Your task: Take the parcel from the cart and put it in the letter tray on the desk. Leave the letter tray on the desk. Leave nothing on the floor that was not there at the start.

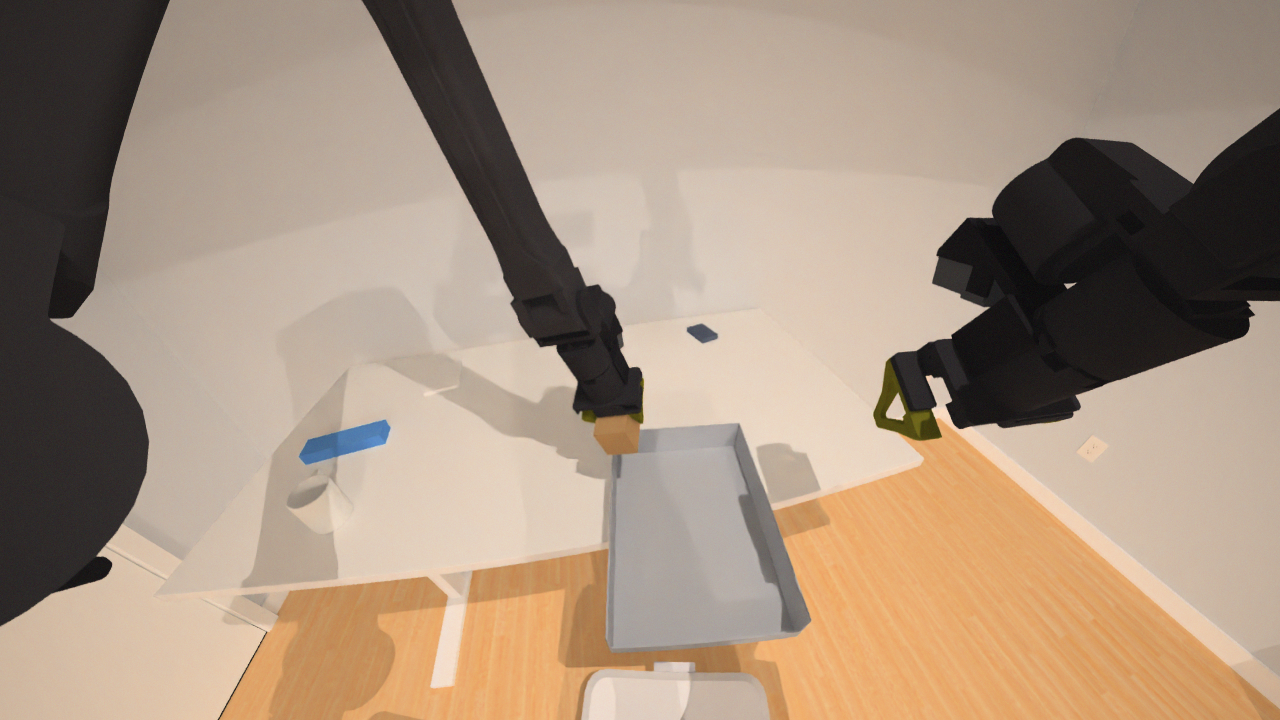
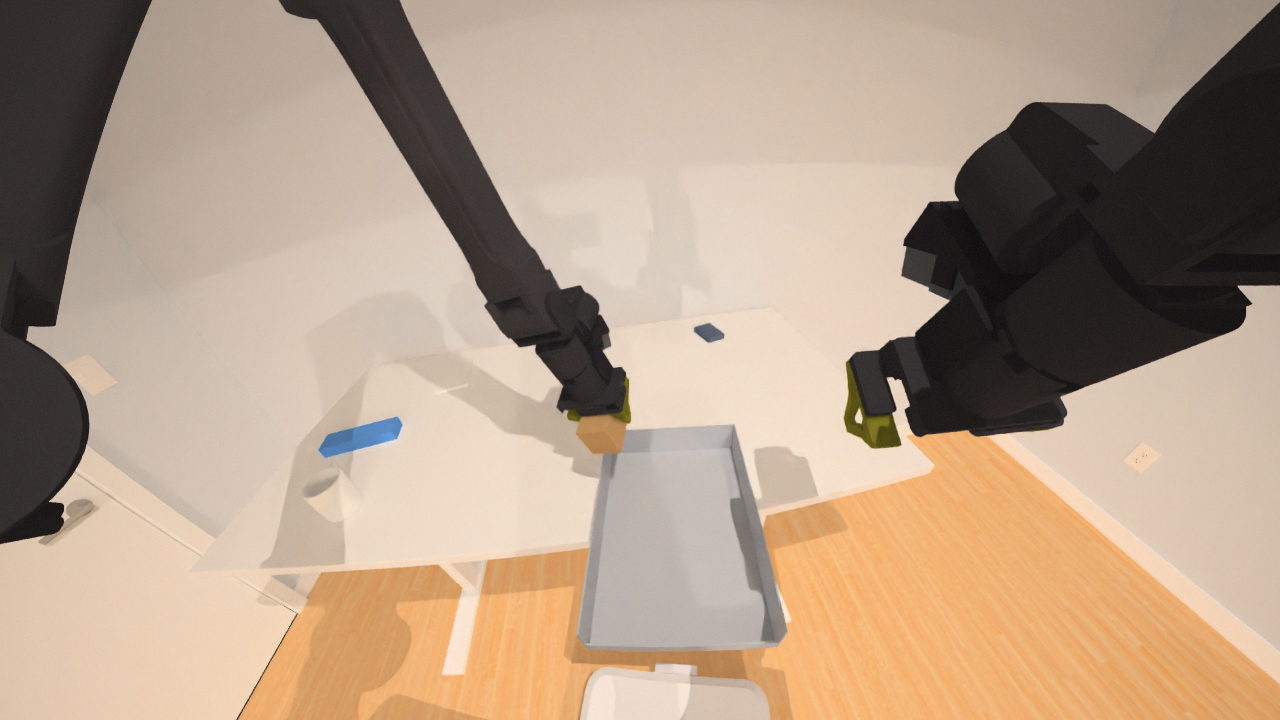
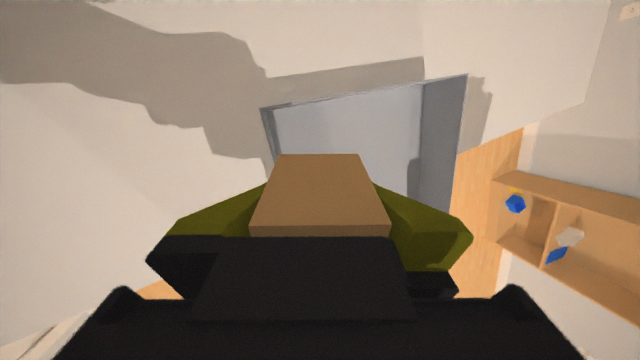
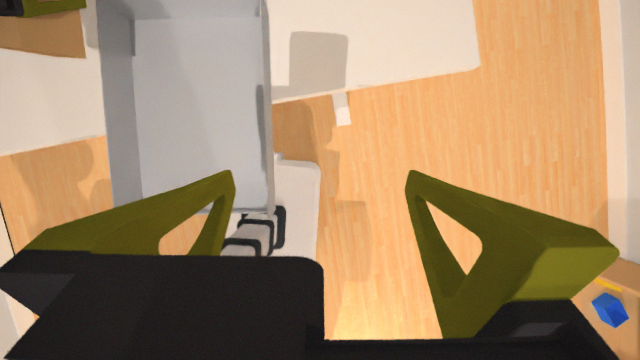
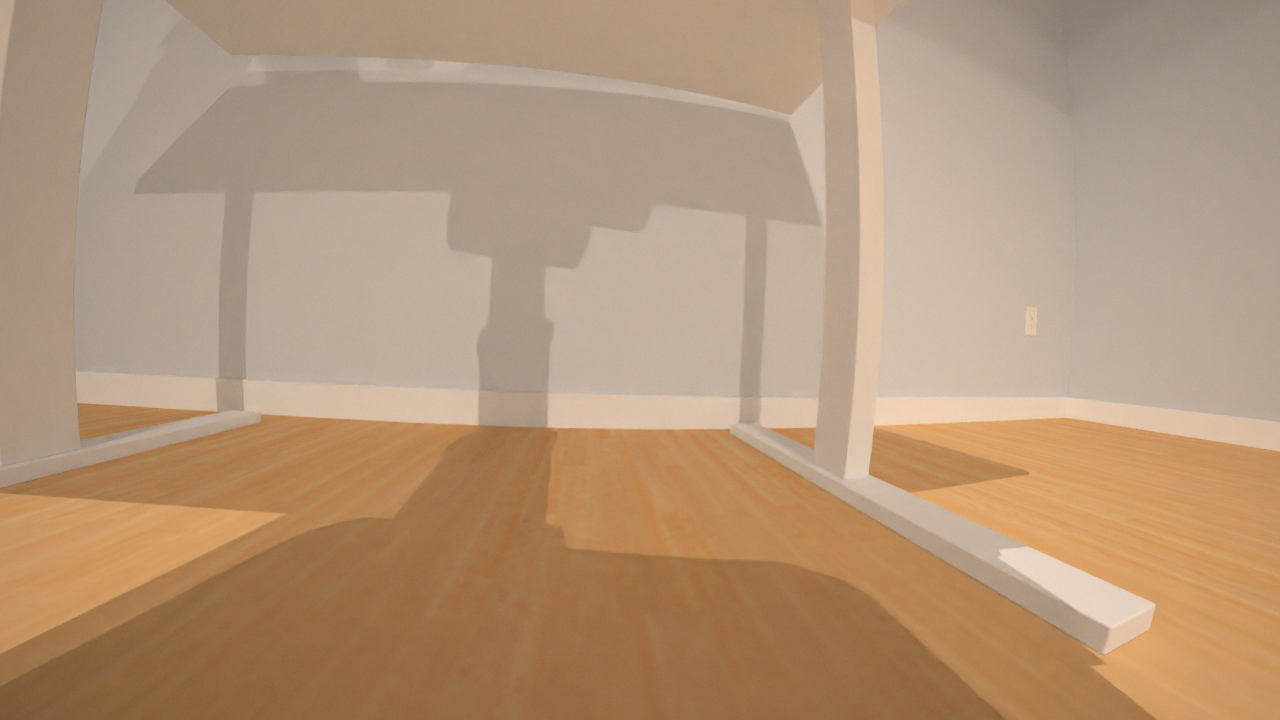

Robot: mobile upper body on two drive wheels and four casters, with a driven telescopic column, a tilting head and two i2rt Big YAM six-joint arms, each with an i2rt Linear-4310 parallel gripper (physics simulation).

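Frame: origin at the left arm's base, x ahead, y left, z up, level; millimetres.
Seen in the pictures: left gripper, fingertip midpoint: (image 3: 319, 181) (image 4: 69, 1); right gripper, fingertip midpoint: (image 1: 919, 415) (image 2: 897, 420) (image 4: 320, 179).
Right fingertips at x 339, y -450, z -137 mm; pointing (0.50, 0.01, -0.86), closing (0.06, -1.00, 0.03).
Note:
Pixels of each thing's middle, then the offset from my right fingertips to it. Level surfaces: height alone.
- brown box-shaped parcel at the middle of its body: (image 3: 319, 239) (image 1: 619, 419) (image 2: 604, 419) (image 4: 33, 8) dx +156, dy +324, dz -147 mm
- desk at its surface level: dz -328 mm
- grey letter tray at the middle of its body: (image 2: 675, 519) (image 3: 368, 208) (image 1: 689, 518) (image 4: 194, 113) dx +72, dy +213, dz -293 mm
- blue block at the middle of its body: (image 1: 346, 441) (image 2: 361, 436) dx +228, dy +1036, dz -313 mm
- white mug at the middle of its body: (image 1: 320, 498) (image 2: 333, 488) dx +52, dy +923, dz -280 mm
- dark flat item at the middle of its body: (image 2: 708, 332) (image 1: 702, 333) dx +739, dy +125, dz -319 mm
My left gripper (image 1: 614, 417) (image 2: 601, 416) (image 3: 319, 181) is shut on the brown box-shaped parcel (image 1: 617, 436) (image 2: 601, 435) (image 3: 320, 187) (image 4: 42, 35). It holds the parcel above the desk (image 1: 465, 501) (image 2: 465, 501), at the far left corner of the grey letter tray (image 1: 689, 546) (image 2: 675, 537) (image 3: 442, 135) (image 4: 200, 100). The tray's near part reaches out past the desk's front edge; no parcel lies in its visible inside. Whether parcel and tray touch is unclear. My right gripper (image 1: 905, 410) (image 2: 870, 416) (image 4: 320, 179) is open and empty, to the right of the tray. The cart does not show.
A blue block (image 1: 344, 442) (image 2: 360, 437) and a white mug (image 1: 320, 505) (image 2: 332, 495) are on the desk at the left, a dark flat item (image 1: 702, 333) (image 2: 708, 332) at the back. A wooden shelf (image 3: 585, 192) holds small things. Desk legs (image 5: 845, 268) stand before the base.

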